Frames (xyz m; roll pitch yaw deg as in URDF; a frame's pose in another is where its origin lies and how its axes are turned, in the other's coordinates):
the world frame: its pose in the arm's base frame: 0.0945 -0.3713 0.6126 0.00 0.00 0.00
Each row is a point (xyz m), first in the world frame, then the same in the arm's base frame.
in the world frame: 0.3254 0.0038 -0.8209
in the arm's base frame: 0.4199 -0.3675 -0.2083
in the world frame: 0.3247 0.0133 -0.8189
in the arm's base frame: 0.4192 -0.3580 -0.2063
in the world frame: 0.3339 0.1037 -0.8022
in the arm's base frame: 0.4284 -0.2676 -0.1896
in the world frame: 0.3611 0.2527 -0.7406
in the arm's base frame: 0.4556 -0.1186 -0.1280
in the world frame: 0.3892 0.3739 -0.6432
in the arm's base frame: 0.4837 0.0026 -0.0306
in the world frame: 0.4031 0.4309 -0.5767
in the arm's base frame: 0.4976 0.0596 0.0359
